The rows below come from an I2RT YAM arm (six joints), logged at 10 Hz.
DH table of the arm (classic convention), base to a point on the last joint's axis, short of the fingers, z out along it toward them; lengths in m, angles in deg. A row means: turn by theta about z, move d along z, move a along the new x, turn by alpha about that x. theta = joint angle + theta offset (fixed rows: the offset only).
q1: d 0.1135, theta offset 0, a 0.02, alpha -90
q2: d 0, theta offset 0, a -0.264, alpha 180
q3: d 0, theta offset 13.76, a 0.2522, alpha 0
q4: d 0, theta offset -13.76, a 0.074, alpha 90
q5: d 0, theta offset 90, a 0, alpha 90
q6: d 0.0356, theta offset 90, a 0, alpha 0
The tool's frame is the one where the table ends.
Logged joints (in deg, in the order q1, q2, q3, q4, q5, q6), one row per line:
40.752, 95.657, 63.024, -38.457, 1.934, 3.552
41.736, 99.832, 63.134, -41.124, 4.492, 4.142
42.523, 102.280, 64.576, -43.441, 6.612, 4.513
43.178, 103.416, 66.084, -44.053, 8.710, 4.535
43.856, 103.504, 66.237, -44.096, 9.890, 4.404
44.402, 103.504, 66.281, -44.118, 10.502, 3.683
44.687, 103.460, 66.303, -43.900, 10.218, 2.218
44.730, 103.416, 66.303, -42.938, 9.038, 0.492
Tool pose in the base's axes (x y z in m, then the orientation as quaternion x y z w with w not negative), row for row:
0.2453, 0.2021, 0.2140, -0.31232, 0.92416, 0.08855, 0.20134
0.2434, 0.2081, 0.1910, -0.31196, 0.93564, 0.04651, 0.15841
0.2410, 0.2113, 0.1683, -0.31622, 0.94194, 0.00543, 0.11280
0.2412, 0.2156, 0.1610, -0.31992, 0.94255, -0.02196, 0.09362
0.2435, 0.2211, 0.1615, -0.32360, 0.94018, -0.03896, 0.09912
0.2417, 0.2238, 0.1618, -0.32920, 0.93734, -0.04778, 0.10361
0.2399, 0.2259, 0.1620, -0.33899, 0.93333, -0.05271, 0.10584
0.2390, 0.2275, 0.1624, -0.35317, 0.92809, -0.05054, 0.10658
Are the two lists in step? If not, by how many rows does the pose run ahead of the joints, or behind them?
The pose runs 1 row behind the joints: the pose in row i belongs to the joints in row i - 1.
